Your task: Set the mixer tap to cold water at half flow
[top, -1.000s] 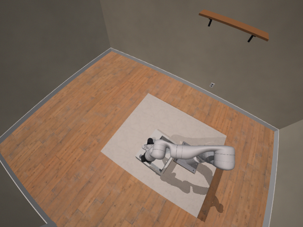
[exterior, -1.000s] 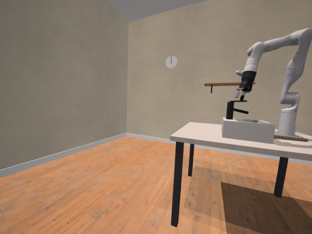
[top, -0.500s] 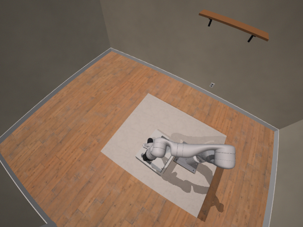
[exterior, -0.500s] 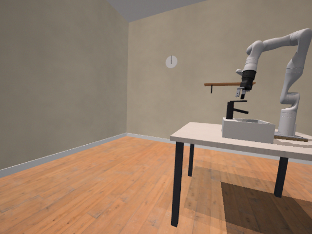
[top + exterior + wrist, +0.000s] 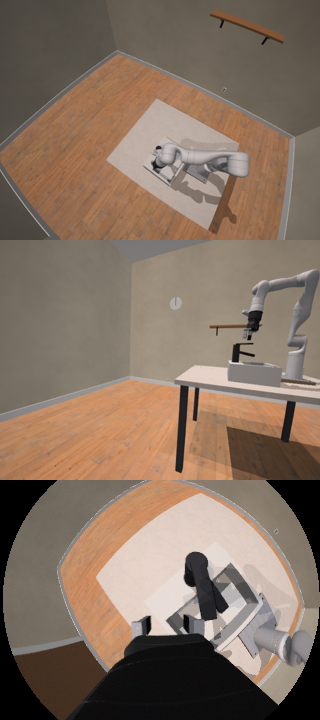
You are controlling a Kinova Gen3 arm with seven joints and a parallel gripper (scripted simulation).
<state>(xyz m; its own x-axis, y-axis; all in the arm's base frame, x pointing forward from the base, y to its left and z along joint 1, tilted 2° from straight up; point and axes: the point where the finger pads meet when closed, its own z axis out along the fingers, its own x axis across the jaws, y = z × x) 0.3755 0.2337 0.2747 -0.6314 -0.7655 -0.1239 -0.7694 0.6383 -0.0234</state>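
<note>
The lever lies 80 mm to the right of my hand and 40 mm below it. Round my hand: white sink basin: 70 mm behind, 110 mm to the right, 280 mm below.
</note>
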